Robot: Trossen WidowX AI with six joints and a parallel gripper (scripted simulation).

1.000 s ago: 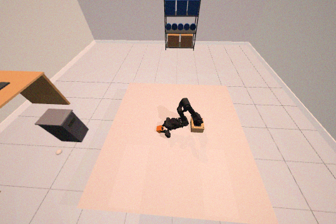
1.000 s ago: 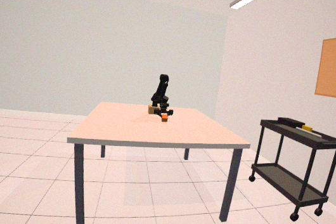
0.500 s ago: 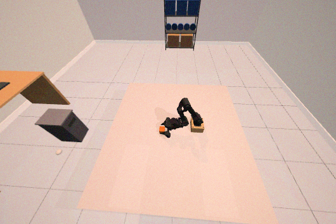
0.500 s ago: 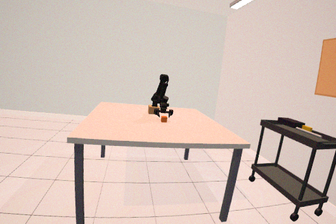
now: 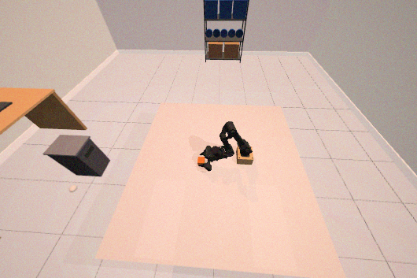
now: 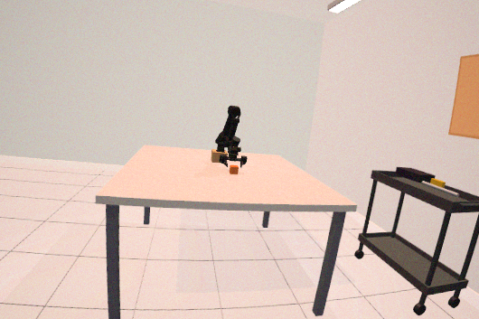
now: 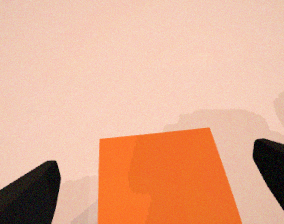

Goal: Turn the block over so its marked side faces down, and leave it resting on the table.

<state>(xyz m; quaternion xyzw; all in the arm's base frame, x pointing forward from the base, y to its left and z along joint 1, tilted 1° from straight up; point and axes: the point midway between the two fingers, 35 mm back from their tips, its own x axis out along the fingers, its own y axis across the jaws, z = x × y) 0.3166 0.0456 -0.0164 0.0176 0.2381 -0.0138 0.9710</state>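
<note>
Right now my gripper tip is 3 cm past the orange block and 2 cm above it.
</note>
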